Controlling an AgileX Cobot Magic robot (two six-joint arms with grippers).
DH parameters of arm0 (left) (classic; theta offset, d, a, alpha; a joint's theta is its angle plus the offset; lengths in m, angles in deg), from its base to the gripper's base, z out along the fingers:
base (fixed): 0 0 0 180
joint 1: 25.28 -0.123 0 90
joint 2: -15.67 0 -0.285 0
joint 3: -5.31 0 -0.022 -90
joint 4: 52.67 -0.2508 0 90
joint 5: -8.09 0 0.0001 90
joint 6: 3.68 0.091 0 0
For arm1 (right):
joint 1: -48.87 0.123 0 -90
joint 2: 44.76 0 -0.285 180
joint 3: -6.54 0 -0.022 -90
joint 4: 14.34 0.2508 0 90
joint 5: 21.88 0 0.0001 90
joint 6: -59.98 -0.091 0 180
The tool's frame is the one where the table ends.
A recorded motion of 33 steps. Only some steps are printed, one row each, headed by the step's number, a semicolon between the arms.
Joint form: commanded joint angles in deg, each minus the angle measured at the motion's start. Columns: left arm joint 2, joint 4, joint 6, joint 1, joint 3, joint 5; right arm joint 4, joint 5, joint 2, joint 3, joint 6, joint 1.
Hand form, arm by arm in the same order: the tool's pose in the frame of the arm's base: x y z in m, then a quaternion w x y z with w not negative. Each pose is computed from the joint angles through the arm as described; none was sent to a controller.
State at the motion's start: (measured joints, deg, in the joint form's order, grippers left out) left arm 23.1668 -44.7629 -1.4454 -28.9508 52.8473 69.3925; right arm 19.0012 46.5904 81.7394 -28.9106 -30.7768 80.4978
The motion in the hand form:
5: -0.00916 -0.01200 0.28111 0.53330 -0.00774 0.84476 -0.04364; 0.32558 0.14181 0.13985 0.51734 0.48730 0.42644 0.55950
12: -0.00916 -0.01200 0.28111 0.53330 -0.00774 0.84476 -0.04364; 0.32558 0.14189 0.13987 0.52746 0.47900 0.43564 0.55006
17: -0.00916 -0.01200 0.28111 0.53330 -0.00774 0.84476 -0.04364; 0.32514 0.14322 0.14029 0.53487 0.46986 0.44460 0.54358
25: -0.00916 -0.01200 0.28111 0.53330 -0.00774 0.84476 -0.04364; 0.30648 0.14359 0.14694 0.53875 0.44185 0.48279 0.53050
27: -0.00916 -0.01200 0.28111 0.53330 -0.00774 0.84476 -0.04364; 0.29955 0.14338 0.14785 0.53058 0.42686 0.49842 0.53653
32: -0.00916 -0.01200 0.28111 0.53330 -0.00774 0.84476 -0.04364; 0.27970 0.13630 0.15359 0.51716 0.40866 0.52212 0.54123
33: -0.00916 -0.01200 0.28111 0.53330 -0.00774 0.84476 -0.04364; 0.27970 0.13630 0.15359 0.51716 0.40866 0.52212 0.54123
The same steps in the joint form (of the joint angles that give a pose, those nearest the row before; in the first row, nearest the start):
5: -0.69 0.29 -0.06 -0.11 0.23 -0.11; -0.46 13.69 -0.23 2.06 5.73 -0.17
12: -0.69 0.29 -0.06 -0.11 0.23 -0.11; -0.52 13.69 -0.23 2.06 7.85 -0.17
17: -0.69 0.29 -0.06 -0.11 0.23 -0.11; -0.74 13.69 -0.29 2.06 9.68 0.00
25: -0.69 0.29 -0.06 -0.11 0.23 -0.11; -2.46 13.01 -3.90 -2.46 13.69 1.32
27: -0.69 0.29 -0.06 -0.11 0.23 -0.11; -5.10 13.06 -4.98 -4.41 13.64 1.32
32: -0.69 0.29 -0.06 -0.11 0.23 -0.11; -8.54 12.83 -9.00 -9.85 13.58 1.32
33: -0.69 0.29 -0.06 -0.11 0.23 -0.11; -8.54 12.83 -9.00 -9.85 13.58 1.32

